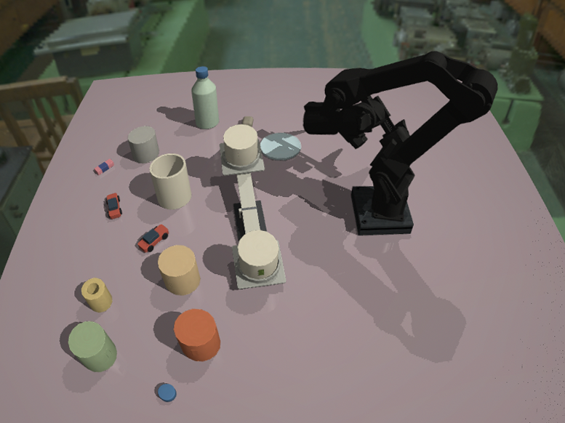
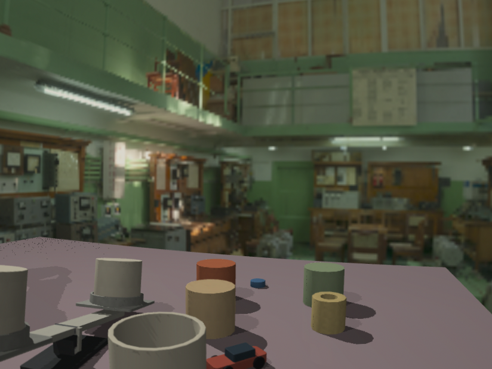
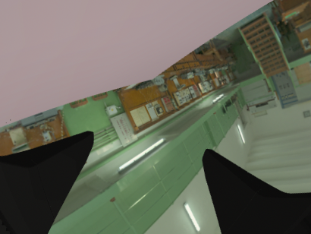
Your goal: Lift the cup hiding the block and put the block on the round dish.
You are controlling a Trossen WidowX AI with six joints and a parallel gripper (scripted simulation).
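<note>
Right now the pale green block is 380 mm to the left of my gripper tip, 240 mm ahead of it and 120 mm below it. From my gripper tip the other things lie so: pale blue round dish 260 mm ahead, 160 mm below; then bottle 470 mm ahead, 70 mm to the right, 50 mm below; then cream cup 320 mm ahead, 120 mm to the left, 50 mm below.
</note>
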